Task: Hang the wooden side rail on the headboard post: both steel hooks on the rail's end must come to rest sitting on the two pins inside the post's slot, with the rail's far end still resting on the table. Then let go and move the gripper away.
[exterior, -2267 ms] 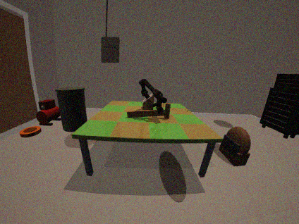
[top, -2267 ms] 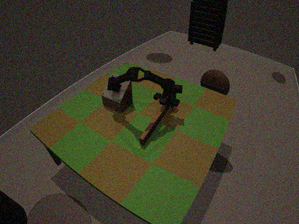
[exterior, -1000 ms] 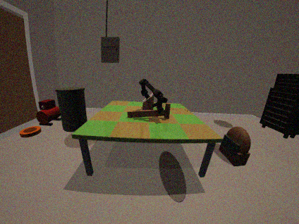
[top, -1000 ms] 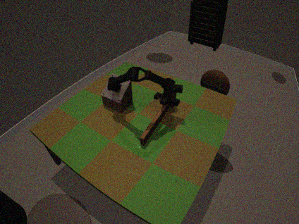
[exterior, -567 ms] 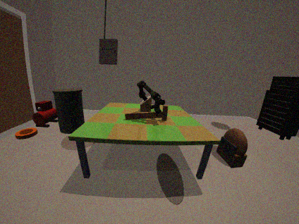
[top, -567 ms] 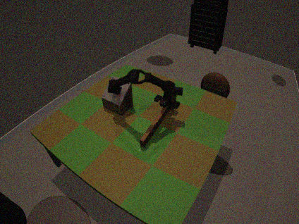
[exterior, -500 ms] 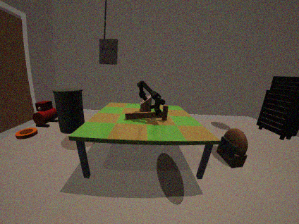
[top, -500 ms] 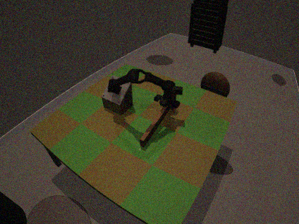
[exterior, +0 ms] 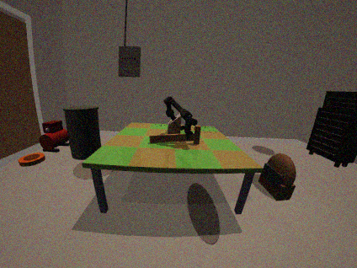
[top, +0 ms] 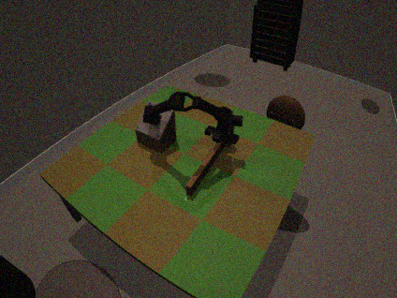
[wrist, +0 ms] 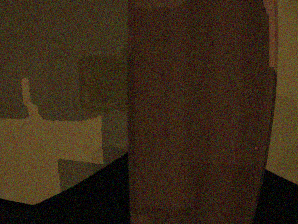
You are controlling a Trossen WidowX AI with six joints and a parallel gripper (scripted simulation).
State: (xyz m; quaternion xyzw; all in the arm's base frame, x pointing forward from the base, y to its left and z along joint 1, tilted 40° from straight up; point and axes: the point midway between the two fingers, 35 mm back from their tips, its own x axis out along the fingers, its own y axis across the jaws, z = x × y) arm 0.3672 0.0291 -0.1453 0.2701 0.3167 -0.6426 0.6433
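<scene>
Now: gripper tip 100 mm to the right of the headboard post and 40 mm below it.
</scene>
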